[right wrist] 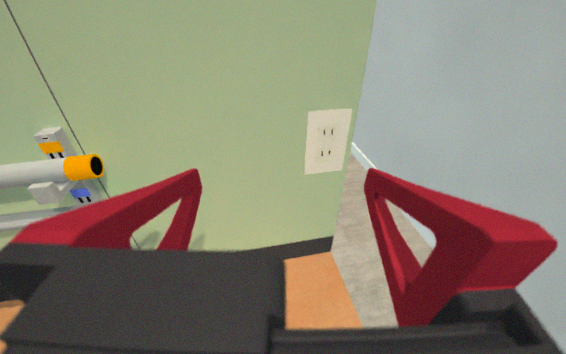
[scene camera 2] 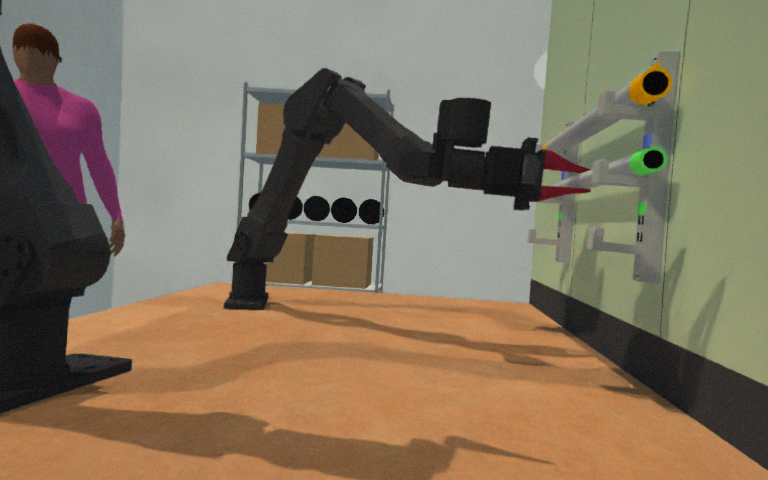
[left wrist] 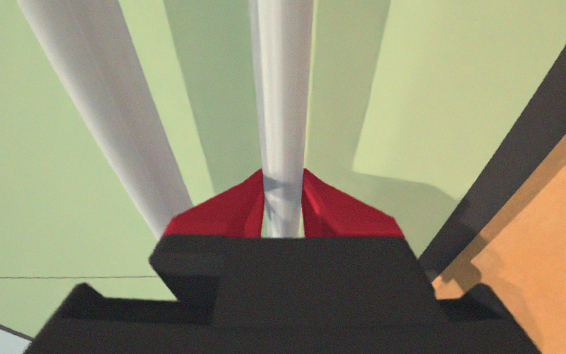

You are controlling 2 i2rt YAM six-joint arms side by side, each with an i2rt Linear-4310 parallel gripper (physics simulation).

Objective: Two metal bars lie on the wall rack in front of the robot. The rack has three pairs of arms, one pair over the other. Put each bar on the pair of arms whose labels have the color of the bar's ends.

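Places are measured from the left arm's base along level axes (x right, y back, z down), in metres.
Pixels of known places: left gripper, fingertip midpoint: (left wrist: 282, 176); right gripper, fingertip midpoint: (right wrist: 282, 178); left arm's base, link origin: (scene camera 2: 247, 302); right arm's base, link origin: (scene camera 2: 19, 391).
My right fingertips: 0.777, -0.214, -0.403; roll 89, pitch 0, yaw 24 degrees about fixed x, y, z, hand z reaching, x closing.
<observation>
For each thing: its top centre in the pictures, then the offset to it from my right fingertips, as dx, dy, dz. "spot": a spot on its surface instead. Level surfaces: height alone.
- wall rack, surface spot: (scene camera 2: 649, 257) spot: -0.199, -0.250, +0.258
- orange-ended bar, top centre: (left wrist: 136, 192) (scene camera 2: 588, 116) -0.417, -0.276, +0.064
- orange label, surface spot: (right wrist: 50, 147) spot: -0.213, -0.245, +0.054
- green-ended bar, top centre: (left wrist: 261, 175) (scene camera 2: 586, 171) -0.408, -0.276, +0.144
- wooden table, surface height: dz +0.403
- power outlet, surface spot: (right wrist: 328, 141) spot: +0.161, -0.183, +0.099
The wall rack (scene camera 2: 649, 257) has arms at three heights. The orange-ended bar (scene camera 2: 641, 88) (left wrist: 105, 90) (right wrist: 77, 168) lies on the top pair, below an orange label (right wrist: 50, 147) in the right wrist view. The green-ended bar (scene camera 2: 638, 162) (left wrist: 285, 100) lies at the middle pair, by the blue labels (scene camera 2: 647, 140) (right wrist: 80, 192). The bottom pair, by the green labels (scene camera 2: 641, 208), holds no bar. My left gripper (scene camera 2: 589, 180) (left wrist: 282, 176) is shut on the green-ended bar. My right gripper (right wrist: 282, 178) is open and empty, right of the rack in its wrist view.
The green wall (scene camera 2: 719, 226) stands behind the rack, with a dark strip (scene camera 2: 707, 379) along its foot. The wooden table (scene camera 2: 339, 407) lies below. A power outlet (right wrist: 328, 141) is on the wall. A shelf unit (scene camera 2: 314, 161) with boxes and a person (scene camera 2: 62, 130) stand in the background.
</observation>
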